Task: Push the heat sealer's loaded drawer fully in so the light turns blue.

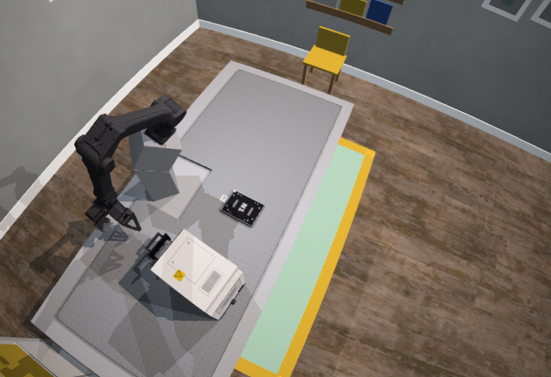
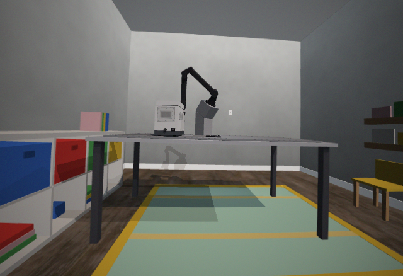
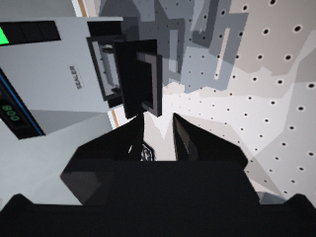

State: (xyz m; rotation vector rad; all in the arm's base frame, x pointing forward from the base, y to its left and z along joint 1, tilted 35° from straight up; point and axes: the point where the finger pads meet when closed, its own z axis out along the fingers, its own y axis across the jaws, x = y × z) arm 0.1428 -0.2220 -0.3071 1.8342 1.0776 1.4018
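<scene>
Right now the dark sealer drawer is 170 mm ahead of my hand, 60 mm below it and 20 mm to the right of it.
</scene>
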